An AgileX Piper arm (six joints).
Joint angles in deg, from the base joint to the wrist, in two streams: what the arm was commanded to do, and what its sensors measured. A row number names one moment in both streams.
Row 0, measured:
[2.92, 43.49, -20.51, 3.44, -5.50, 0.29]
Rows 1 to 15, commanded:
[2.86, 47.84, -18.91, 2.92, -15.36, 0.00]
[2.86, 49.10, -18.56, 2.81, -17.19, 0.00]
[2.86, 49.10, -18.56, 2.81, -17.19, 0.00]
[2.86, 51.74, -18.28, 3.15, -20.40, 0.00]
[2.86, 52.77, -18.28, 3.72, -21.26, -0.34]
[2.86, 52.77, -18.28, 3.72, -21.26, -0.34]
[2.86, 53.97, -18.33, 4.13, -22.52, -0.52]
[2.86, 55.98, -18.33, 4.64, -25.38, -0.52]
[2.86, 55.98, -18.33, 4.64, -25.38, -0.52]
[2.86, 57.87, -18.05, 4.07, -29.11, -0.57]
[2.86, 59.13, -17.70, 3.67, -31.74, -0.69]
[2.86, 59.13, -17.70, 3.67, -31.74, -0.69]
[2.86, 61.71, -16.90, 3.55, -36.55, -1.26]
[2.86, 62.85, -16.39, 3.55, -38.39, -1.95]
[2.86, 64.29, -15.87, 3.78, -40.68, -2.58]
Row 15, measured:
[2.92, 61.48, -17.02, 4.18, -34.15, -0.29]
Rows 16 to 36, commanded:
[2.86, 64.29, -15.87, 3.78, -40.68, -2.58]
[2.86, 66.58, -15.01, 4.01, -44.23, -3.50]
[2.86, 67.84, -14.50, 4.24, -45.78, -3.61]
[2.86, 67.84, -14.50, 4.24, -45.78, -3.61]
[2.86, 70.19, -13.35, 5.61, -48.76, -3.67]
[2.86, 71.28, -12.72, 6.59, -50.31, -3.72]
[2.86, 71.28, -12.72, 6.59, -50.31, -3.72]
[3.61, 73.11, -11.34, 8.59, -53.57, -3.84]
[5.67, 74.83, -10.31, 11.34, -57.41, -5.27]
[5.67, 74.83, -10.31, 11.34, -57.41, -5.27]
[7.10, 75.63, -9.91, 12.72, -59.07, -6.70]
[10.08, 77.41, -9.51, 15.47, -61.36, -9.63]
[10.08, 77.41, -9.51, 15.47, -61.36, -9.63]
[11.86, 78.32, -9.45, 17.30, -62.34, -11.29]
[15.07, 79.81, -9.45, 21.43, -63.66, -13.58]
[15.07, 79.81, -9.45, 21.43, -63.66, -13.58]
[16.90, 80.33, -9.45, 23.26, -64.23, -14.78]
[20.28, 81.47, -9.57, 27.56, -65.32, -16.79]
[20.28, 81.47, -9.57, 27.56, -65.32, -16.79]
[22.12, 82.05, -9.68, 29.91, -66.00, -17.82]
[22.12, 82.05, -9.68, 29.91, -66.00, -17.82]
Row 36, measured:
[18.39, 81.19, -9.51, 24.35, -63.14, -14.27]
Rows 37 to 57, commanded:
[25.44, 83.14, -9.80, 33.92, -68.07, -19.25]
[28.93, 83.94, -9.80, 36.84, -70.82, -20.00]
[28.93, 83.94, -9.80, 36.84, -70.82, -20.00]
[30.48, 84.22, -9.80, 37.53, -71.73, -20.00]
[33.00, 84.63, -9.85, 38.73, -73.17, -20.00]
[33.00, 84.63, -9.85, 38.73, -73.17, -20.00]
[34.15, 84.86, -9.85, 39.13, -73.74, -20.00]
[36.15, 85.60, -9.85, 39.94, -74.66, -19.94]
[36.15, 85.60, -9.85, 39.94, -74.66, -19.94]
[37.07, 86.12, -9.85, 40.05, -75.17, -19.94]
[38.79, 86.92, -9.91, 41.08, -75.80, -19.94]
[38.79, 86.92, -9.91, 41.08, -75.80, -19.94]
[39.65, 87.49, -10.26, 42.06, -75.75, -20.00]
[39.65, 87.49, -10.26, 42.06, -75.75, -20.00]
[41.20, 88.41, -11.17, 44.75, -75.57, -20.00]
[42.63, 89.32, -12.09, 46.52, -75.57, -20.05]
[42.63, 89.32, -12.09, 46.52, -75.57, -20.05]
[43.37, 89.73, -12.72, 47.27, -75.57, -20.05]
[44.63, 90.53, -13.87, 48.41, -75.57, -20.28]
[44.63, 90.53, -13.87, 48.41, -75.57, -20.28]
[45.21, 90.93, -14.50, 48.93, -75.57, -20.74]
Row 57, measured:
[44.35, 90.53, -13.41, 47.84, -69.33, -19.37]
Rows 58 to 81, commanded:
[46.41, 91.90, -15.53, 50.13, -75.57, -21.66]
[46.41, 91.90, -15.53, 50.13, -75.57, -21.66]
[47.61, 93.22, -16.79, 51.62, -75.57, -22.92]
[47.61, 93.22, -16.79, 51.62, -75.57, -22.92]
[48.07, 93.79, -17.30, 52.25, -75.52, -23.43]
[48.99, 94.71, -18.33, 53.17, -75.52, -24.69]
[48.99, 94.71, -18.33, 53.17, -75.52, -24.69]
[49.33, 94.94, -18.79, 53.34, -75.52, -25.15]
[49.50, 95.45, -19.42, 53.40, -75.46, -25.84]
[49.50, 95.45, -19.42, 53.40, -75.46, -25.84]
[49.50, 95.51, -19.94, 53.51, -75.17, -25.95]
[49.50, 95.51, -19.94, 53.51, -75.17, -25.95]
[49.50, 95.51, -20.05, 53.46, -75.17, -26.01]
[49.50, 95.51, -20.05, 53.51, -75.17, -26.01]
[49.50, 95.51, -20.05, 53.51, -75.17, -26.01]
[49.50, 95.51, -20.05, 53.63, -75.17, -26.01]
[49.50, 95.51, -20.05, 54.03, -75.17, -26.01]
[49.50, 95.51, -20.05, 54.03, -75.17, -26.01]
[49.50, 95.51, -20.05, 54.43, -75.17, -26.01]
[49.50, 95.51, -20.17, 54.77, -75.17, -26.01]
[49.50, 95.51, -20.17, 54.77, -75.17, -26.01]
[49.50, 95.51, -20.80, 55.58, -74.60, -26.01]
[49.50, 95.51, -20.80, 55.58, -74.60, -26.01]
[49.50, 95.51, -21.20, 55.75, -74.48, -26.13]
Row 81, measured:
[49.22, 95.63, -20.00, 54.95, -69.39, -25.21]
